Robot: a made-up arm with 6 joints.
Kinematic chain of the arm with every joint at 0, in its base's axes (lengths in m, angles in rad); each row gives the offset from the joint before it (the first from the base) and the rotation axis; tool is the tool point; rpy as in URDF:
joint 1: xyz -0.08 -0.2 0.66 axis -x
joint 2: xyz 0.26 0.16 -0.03 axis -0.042 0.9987 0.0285
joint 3: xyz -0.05 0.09 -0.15 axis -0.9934 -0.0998 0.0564
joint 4: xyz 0.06 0 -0.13 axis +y
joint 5: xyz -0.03 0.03 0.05 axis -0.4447 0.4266 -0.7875
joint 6: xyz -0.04 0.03 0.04 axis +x
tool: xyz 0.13 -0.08 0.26 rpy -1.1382 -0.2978 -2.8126
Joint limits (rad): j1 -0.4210..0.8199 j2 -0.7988..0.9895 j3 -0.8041..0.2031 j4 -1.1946..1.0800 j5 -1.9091..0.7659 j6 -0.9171..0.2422
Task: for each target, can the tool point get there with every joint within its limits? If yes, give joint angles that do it. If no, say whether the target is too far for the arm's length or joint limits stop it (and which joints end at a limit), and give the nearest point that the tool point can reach.
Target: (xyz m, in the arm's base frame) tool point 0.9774 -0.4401 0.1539
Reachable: no: too far | nearest point 0.6157 -0.1603 0.1811 | short by 0.458 m
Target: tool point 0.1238 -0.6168 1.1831
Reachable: no: joint limits stop it (at a limit: joint 1, joint 2, joint 3) | nearest point 0.0152 -0.1735 0.8364 | short by 0.573 m
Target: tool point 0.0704 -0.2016 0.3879
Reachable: yes | joints 0.2681 -0.4457 -0.6319 -0.7386 -1.6176 -0.0637
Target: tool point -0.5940 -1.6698 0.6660
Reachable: no: too far | nearest point -0.1022 -0.4574 0.3713 | short by 1.341 m
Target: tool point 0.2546 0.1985 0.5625
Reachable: yes | joints 0.3934 -0.4135 -0.1204 -0.1711 0.3455 -0.7410
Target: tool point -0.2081 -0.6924 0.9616
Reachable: no: joint limits stop it (at a limit: joint 1, joint 2, joint 3, joint 5) | nearest point -0.1377 -0.2131 0.7734 | short by 0.520 m
